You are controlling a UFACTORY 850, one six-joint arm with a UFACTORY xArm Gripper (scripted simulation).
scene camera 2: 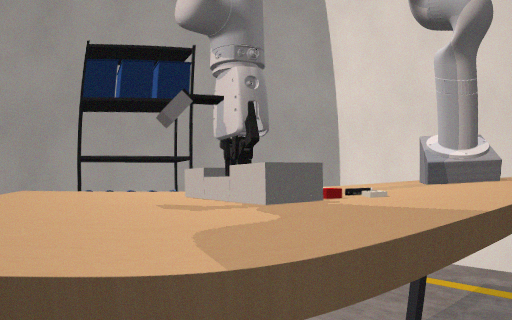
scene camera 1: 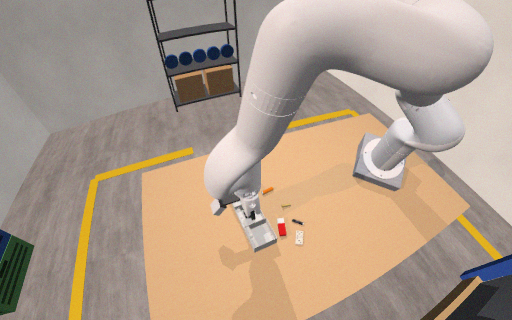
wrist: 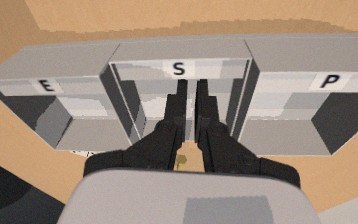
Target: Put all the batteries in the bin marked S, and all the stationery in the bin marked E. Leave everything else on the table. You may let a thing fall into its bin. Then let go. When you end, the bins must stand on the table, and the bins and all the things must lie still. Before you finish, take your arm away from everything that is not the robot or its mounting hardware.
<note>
I see my gripper (scene camera 2: 238, 188) and a bin (scene camera 2: 268, 183).
The bin shows as well in the wrist view (wrist: 89, 87). My gripper is seen too in the wrist view (wrist: 191, 92).
</note>
